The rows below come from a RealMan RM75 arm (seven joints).
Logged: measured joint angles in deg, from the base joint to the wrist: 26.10, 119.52, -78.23, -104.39, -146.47, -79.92, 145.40; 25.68, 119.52, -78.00, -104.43, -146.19, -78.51, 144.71; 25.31, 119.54, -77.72, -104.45, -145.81, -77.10, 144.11; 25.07, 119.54, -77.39, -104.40, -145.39, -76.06, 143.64; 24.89, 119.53, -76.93, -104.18, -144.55, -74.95, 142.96; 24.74, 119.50, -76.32, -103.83, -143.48, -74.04, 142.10; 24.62, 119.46, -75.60, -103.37, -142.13, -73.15, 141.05; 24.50, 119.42, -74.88, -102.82, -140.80, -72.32, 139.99; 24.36, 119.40, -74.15, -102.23, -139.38, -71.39, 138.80; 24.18, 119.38, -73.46, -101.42, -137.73, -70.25, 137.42; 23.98, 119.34, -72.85, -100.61, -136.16, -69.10, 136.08; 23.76, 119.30, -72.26, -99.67, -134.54, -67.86, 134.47
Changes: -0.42, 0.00, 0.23, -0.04, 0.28, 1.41, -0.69; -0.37, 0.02, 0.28, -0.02, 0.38, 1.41, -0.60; -0.24, 0.00, 0.33, 0.05, 0.42, 1.04, -0.47; -0.18, -0.01, 0.46, 0.22, 0.84, 1.11, -0.68; -0.15, -0.03, 0.61, 0.35, 1.07, 0.91, -0.86; -0.12, -0.04, 0.72, 0.46, 1.35, 0.89, -1.05; -0.12, -0.04, 0.72, 0.55, 1.33, 0.83, -1.06; -0.14, -0.02, 0.73, 0.59, 1.42, 0.93, -1.19; -0.18, -0.02, 0.69, 0.81, 1.65, 1.14, -1.38; -0.20, -0.04, 0.61, 0.81, 1.57, 1.15, -1.34; -0.22, -0.04, 0.59, 0.94, 1.62, 1.24, -1.61
